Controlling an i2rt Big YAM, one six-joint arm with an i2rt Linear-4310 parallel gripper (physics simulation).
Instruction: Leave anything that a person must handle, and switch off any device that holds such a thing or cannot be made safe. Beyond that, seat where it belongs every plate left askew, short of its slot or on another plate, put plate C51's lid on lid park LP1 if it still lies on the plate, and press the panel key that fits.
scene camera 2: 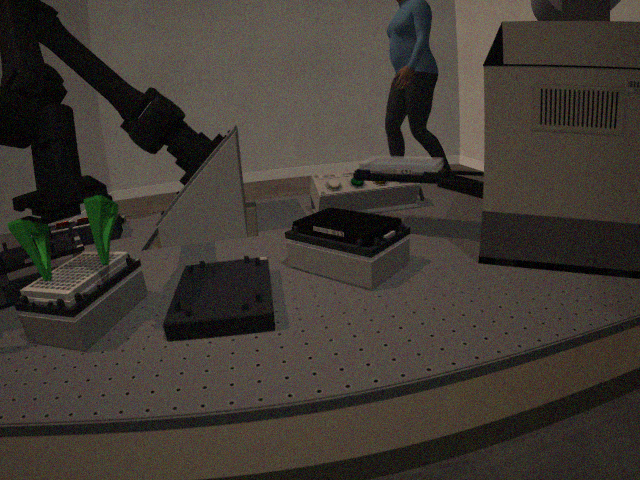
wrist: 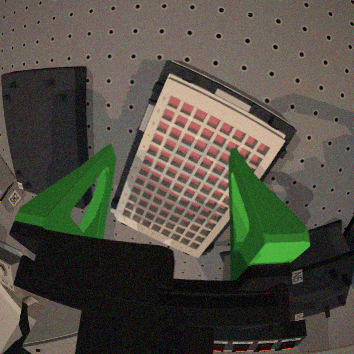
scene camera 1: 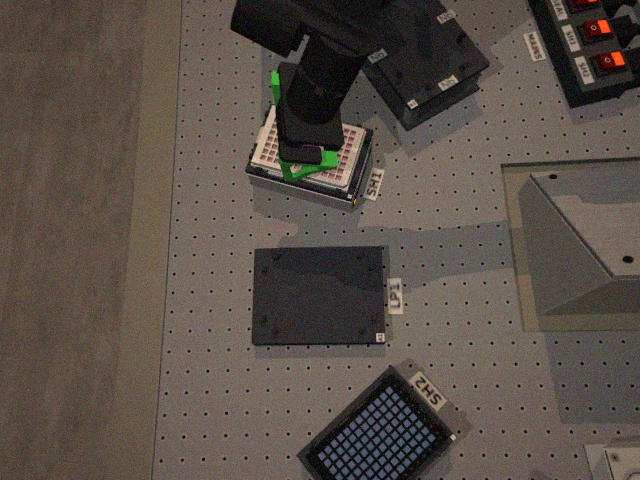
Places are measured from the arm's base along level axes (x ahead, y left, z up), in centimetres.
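Pixels of known places: gripper, fingertip midpoint: (scene camera 2: 76,273) (wrist: 169,152) (scene camera 1: 287,153); arm's base, link origin: (scene camera 2: 204,161).
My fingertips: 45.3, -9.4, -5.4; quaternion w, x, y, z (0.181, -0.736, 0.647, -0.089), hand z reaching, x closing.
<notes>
For each thing: its top centre in the pictures, then the offset to it from my fingertips, as dx, dy, dz. "spot": a spot on its surface instead.
- white plate with pink wells, top centre: (wrist: 185,185) (scene camera 1: 308,145) (scene camera 2: 76,269) -2.5, -1.4, -0.5
- shaker SH1, surface spot: (scene camera 2: 118,305) (scene camera 1: 303,195) spot: -1.8, +3.5, -5.5
- Lid park LP1, top centre: (wrist: 30,143) (scene camera 2: 220,278) (scene camera 1: 317,292) -4.1, +16.7, -4.1
- dark plate with blue wells, top centre: (scene camera 1: 376,447) (scene camera 2: 346,219) -11.3, +33.7, -0.5
- SH2, surface spot: (scene camera 2: 330,262) spot: -7.3, +30.7, -4.9
- clear-topped plate, top centre: (scene camera 2: 402,159) -23.3, +45.8, +5.3
- key panel, top centre: (scene camera 2: 364,170) -40.4, +42.9, +0.9
- Dark nest blocks labelled N6, top centre: (wrist: 292,312) (scene camera 1: 417,33) (scene camera 2: 31,241) -16.2, -17.0, +0.1
- switch strip, surface spot: (scene camera 1: 578,85) spot: -37.1, -11.5, -3.7
- tall grey box, surface spot: (scene camera 2: 558,170) spot: -1.4, +60.6, +6.6
A white plate with pink wells (scene camera 1: 354,142) (scene camera 2: 72,273) (wrist: 185,172) lies on shaker SH1 (scene camera 1: 305,192) (scene camera 2: 118,305); in scene camera 2 it rides high over the nest's pegs, and looks slightly turned. My gripper (scene camera 2: 77,269) (wrist: 169,152) is open, its green fingers on either side of the plate, nothing gripped; contact cannot be told. Lid park LP1 (scene camera 1: 317,294) (scene camera 2: 227,289) (wrist: 45,125) bears no lid. A dark plate with blue wells (scene camera 1: 379,439) (scene camera 2: 356,219) is on SH2 (scene camera 2: 330,262). A clear-topped plate (scene camera 2: 400,165), its label hard to read, rests on a dark fork. The key panel (scene camera 2: 367,195) is behind.
Dark nest blocks labelled N6 (scene camera 1: 423,64) (wrist: 320,277) stand beside SH1. A switch strip (scene camera 1: 578,85) with lit red switches is at upper right. A sloped grey wedge (scene camera 1: 563,263) (scene camera 2: 211,206) stands inward of LP1. A tall grey box (scene camera 2: 558,170) is at right. A person (scene camera 2: 416,56) stands behind the table.
</notes>
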